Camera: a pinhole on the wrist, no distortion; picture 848 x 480 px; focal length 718.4 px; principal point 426.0 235.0 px. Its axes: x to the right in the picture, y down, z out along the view. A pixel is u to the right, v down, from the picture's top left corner.
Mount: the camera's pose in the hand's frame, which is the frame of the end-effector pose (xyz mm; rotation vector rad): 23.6 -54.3 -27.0 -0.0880 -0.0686 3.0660
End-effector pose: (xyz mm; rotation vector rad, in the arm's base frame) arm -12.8 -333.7 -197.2 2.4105 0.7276 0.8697
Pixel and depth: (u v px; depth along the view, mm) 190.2 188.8 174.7
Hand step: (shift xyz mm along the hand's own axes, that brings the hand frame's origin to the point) 71.2 -54.8 151.0
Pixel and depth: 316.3 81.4 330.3
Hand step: 59.5 -1.8 308.5
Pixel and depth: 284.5 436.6 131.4
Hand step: 39.0 -98.6 103.8
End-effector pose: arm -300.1 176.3 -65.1 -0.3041 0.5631 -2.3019
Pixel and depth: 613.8 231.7 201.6
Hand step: -40.7 -58.0 171.2
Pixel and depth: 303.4 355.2 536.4
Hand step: 76.7 -173.4 508.9
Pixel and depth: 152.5 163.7 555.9
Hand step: 205.6 -38.8 541.8
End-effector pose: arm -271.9 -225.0 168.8 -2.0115 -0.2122 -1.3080
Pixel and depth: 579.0 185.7 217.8
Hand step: -34.3 -45.2 188.3
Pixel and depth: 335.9 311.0 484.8
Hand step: 51.9 -130.6 457.5
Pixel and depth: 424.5 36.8 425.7
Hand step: 7.9 44.5 403.1
